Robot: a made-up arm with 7 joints. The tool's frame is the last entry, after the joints.
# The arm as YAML. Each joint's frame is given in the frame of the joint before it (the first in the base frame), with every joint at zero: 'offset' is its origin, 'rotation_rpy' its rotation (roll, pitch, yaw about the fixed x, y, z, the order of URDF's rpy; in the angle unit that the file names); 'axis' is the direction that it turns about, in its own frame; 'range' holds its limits. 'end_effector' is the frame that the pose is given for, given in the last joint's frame.
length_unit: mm
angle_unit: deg
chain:
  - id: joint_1
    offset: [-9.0, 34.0, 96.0]
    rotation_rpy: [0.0, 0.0, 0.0]
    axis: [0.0, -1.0, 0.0]
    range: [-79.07, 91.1]
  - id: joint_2
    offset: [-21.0, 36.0, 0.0]
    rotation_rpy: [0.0, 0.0, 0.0]
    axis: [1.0, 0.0, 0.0]
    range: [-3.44, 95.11]
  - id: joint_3
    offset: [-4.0, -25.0, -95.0]
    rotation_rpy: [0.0, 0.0, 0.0]
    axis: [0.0, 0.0, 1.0]
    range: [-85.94, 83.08]
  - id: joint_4
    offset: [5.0, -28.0, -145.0]
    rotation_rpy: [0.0, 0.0, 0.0]
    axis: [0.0, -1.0, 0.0]
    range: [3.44, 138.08]
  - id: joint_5
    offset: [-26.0, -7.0, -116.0]
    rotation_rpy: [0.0, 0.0, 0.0]
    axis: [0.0, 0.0, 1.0]
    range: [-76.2, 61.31]
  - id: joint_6
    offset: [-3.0, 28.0, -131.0]
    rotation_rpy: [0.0, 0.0, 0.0]
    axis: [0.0, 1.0, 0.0]
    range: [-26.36, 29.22]
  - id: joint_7
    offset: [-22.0, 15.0, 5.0]
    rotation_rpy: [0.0, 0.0, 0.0]
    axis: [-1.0, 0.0, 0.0]
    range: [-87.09, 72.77]
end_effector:
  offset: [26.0, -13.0, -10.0]
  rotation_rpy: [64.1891, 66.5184, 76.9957]
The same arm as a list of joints. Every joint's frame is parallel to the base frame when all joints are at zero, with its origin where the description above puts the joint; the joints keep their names.
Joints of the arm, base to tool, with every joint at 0 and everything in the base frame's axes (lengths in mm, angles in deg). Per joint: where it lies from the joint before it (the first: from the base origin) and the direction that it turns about. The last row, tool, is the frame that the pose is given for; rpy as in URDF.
joint_1: axis 0 -1 0 origin -9 34 96
joint_2: axis 1 0 0 origin -21 36 0
joint_3: axis 0 0 1 origin -4 -25 -95
joint_4: axis 0 -1 0 origin 5 -28 -145
joint_5: axis 0 0 1 origin -26 -7 -116
joint_6: axis 0 1 0 origin -3 28 -131
joint_7: axis -1 0 0 origin -22 15 5
tool: origin 26 -13 -10 rpy 64.19 66.52 77
Joint limits (deg, base to tool): -79.07..91.1 -3.44..95.11 -85.94..83.08 3.44..138.08 -76.2..61.31 -26.36..29.22 -87.09..72.77

